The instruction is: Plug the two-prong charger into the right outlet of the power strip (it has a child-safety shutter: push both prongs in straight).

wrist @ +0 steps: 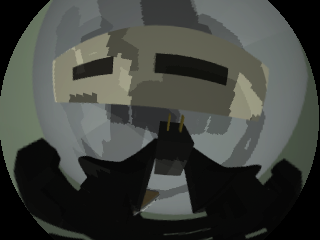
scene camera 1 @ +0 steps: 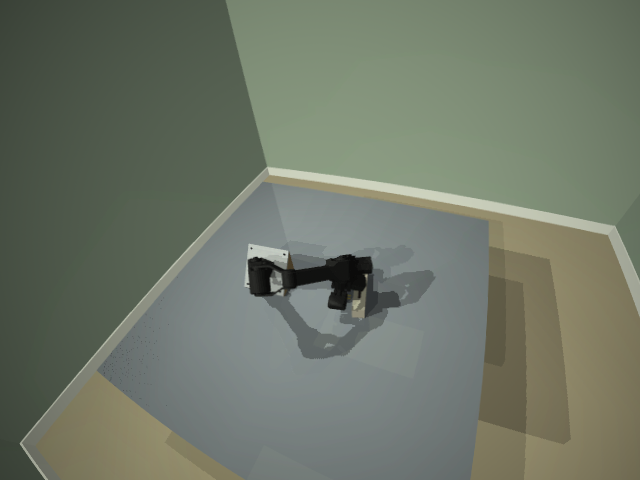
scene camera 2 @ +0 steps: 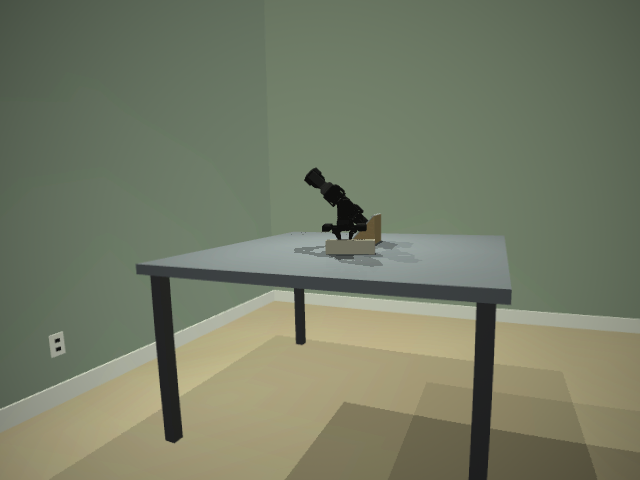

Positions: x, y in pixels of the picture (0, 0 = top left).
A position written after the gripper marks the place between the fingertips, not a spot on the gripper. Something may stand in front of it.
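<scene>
Gripper (wrist: 169, 142) holding black two-prong charger (wrist: 174, 143).
</scene>
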